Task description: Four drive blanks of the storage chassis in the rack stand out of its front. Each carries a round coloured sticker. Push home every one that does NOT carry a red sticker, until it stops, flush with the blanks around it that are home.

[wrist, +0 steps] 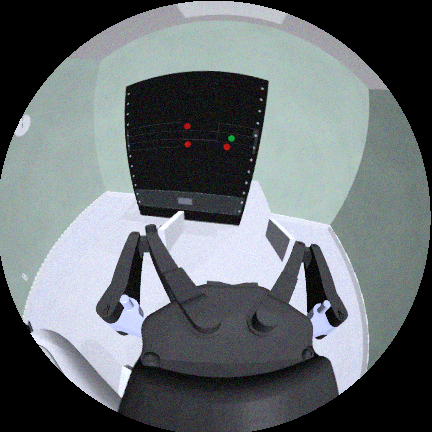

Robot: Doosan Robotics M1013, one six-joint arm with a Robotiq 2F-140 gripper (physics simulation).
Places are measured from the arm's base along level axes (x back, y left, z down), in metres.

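Pixels of known places: gripper, fingertip midpoint: (225, 223).
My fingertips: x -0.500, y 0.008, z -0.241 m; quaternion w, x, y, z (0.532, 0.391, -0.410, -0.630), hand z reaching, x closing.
For each thing: its top centre in the pictures, then the offset to it from my fingertips. Level surfaces: height alone.
- green sticker, middle of its top: (231, 134) dx -0.243, dy +0.029, dz -0.116 m
- red sticker, middle of its top: (226, 143) dx -0.242, dy +0.039, dz -0.088 m
- grey panel, middle of its top: (184, 190) dx -0.275, dy +0.187, dz +0.116 m
- white table, its level: dz +0.273 m
The black rack (200, 172) stands upright on the white table, ahead of my gripper. In its chassis a green sticker (231, 138) sits at the right. A red sticker (226, 147) is just below and slightly left of it. Two more red stickers, an upper one (187, 126) and a lower one (187, 144), sit near the middle, one above the other. The blanks' edges are dark and faint; how far each stands out cannot be told. My gripper (225, 223) is open and empty, its pads wide apart, short of the rack and lower in the view, touching nothing.
A grey panel (162, 198) with a small light label crosses the bottom of the rack. The white table (230, 265) spreads beneath the gripper. Pale green walls (310, 150) stand behind. A grey-white curved part (70, 352) of the arm shows at the lower left.
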